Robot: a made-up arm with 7 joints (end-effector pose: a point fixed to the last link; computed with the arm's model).
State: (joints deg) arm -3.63 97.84 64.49 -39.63 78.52 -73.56 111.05
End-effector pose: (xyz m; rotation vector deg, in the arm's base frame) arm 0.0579 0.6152 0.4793 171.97 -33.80 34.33
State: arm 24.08 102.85 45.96 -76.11 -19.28 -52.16 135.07
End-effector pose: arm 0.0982 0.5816 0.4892 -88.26 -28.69 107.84
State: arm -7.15 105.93 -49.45 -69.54 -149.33 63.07 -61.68
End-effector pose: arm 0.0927 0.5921 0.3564 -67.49 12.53 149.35
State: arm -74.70 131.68 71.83 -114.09 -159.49 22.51 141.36
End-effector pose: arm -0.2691 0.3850 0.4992 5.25 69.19 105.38
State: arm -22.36 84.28 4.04 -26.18 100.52 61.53 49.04
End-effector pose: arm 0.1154 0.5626 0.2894 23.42 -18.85 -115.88
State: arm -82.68 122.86 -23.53 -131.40 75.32 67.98 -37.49
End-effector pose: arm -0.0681 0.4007 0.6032 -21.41 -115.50 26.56
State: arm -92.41 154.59 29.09 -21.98 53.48 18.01 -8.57
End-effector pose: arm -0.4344 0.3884 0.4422 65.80 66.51 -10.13
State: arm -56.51 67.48 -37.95 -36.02 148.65 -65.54 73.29
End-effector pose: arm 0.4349 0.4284 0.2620 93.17 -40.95 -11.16
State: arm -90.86 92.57 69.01 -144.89 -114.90 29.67 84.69
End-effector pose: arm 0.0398 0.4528 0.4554 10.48 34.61 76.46
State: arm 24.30 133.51 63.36 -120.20 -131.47 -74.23 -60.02
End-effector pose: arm 0.1481 0.2983 0.6496 87.08 47.45 -130.66
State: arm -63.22 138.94 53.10 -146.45 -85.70 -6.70 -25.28
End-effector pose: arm -0.2341 0.2975 0.5707 -75.36 28.69 93.87
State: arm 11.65 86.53 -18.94 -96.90 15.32 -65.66 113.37
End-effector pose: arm 0.1227 0.5551 0.1632 -73.41 47.55 115.99
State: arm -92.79 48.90 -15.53 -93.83 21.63 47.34 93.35
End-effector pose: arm 0.4296 0.1968 0.4975 -136.69 19.07 112.52
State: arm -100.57 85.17 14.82 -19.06 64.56 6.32 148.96
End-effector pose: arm 0.2124 0.4559 0.5746 70.34 -133.81 4.49
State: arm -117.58 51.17 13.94 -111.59 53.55 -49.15 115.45
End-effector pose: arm 0.2476 0.1525 0.7111 -65.98 72.11 -51.53
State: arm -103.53 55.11 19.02 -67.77 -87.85 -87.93 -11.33
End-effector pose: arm 0.3221 0.2852 0.6322 -31.89 -123.64 -104.36
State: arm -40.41 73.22 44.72 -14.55 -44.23 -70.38 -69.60
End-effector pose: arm 0.2033 0.5585 0.2581 5.40 -147.70 -32.46
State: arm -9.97 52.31 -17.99 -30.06 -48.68 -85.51 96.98
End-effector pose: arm 0.1935 0.4985 -0.0617 -46.60 9.49 115.98
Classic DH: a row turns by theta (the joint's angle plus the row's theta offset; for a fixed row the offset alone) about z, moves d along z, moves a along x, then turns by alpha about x. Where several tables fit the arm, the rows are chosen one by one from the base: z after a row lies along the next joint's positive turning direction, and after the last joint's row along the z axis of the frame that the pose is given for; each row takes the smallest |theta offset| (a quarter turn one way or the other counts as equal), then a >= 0, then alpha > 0; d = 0 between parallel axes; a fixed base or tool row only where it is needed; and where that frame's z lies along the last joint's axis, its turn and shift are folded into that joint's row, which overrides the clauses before.
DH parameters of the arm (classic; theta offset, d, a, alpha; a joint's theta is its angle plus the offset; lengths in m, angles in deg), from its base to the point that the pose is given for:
base (fixed): 0 0.2837 -0.013 -70
joint 1: -90 0.0434 0.0111 -90
joint 2: 70 0.008 0.027 90
joint 3: 90 -0.478 0.059 -90
joint 4: 0 0.02 -0.021 90
joint 5: 0 -0.093 0.009 -90
joint 6: 0 -0.001 -0.025 90
joint 7: 13.24 0.0662 0.0125 27.22
tool (fixed): 120.05 -0.0497 0 0

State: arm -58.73 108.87 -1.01 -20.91 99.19 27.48 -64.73
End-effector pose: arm 0.0131 0.5421 0.5492 54.69 124.62 -94.17
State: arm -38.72 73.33 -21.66 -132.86 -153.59 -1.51 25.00
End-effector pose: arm 0.2528 0.3800 0.2546 6.15 -129.68 -123.59
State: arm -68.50 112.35 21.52 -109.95 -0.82 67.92 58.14
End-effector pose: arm -0.0511 0.4412 0.5642 96.82 85.42 -30.12
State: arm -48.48 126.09 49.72 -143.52 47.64 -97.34 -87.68
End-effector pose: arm -0.1048 0.3258 0.6184 59.84 -9.48 118.85
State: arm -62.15 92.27 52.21 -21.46 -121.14 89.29 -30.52
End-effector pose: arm 0.1433 0.5573 0.4742 -131.14 51.77 -68.53
